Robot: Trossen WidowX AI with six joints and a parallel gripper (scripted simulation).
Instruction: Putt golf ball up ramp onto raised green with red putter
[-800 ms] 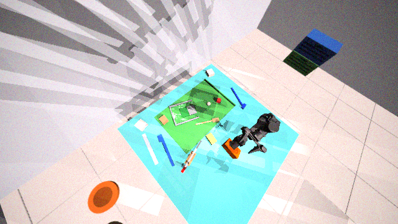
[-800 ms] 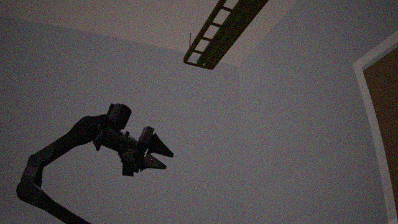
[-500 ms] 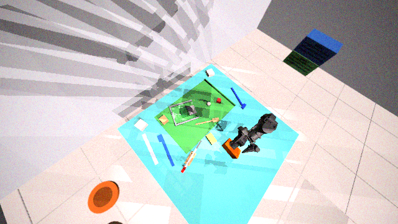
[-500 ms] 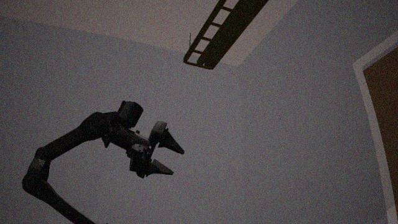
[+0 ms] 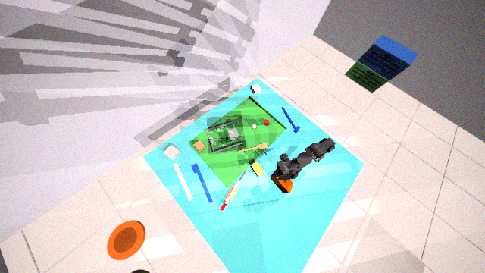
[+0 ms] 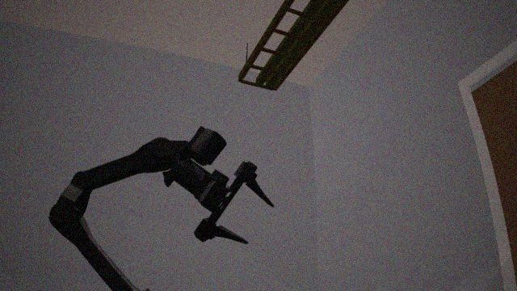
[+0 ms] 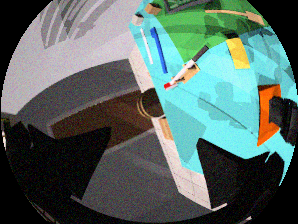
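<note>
My gripper tip is now 240 mm short of the wooden stick, 170 mm to the left of it and 340 mm above it. Also, from my gripper tip: yellow block: 100 mm ahead, 60 mm to the right, 330 mm below; then white golf ball: 390 mm ahead, 290 mm to the right, 320 mm below; then red putter: 90 mm ahead, 180 mm to the left, 290 mm below.
</note>
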